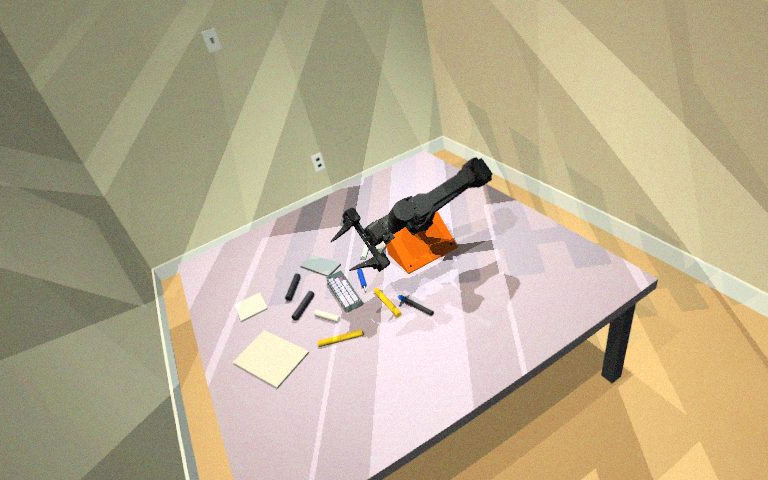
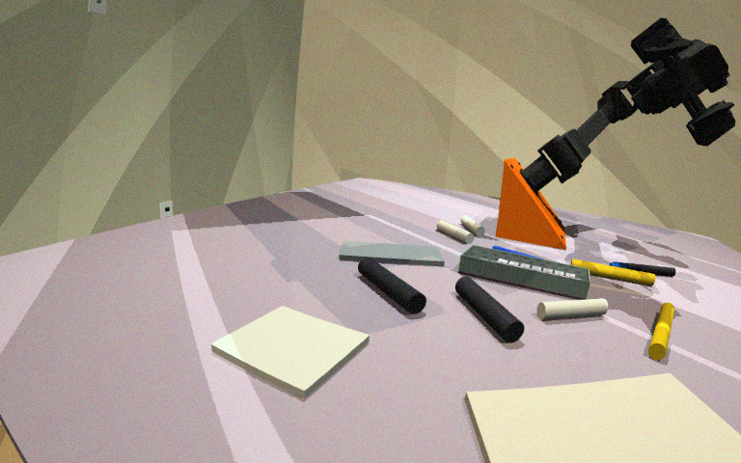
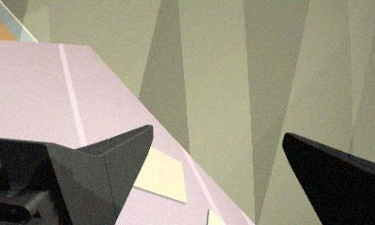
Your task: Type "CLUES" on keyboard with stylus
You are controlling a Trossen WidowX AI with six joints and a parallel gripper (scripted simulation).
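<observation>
My gripper tip is 300 mm above the short blue pen, 190 mm to the left of it and 100 mm past it. The rest, counted from my gripper tip: blue-capped black pen: 300 mm below, 170 mm behind, 10 mm to the right; grey-green slab: 410 mm to the right, 310 mm below, 30 mm behind; tan sheet: 310 mm below, 290 mm ahead, 120 mm to the right.
</observation>
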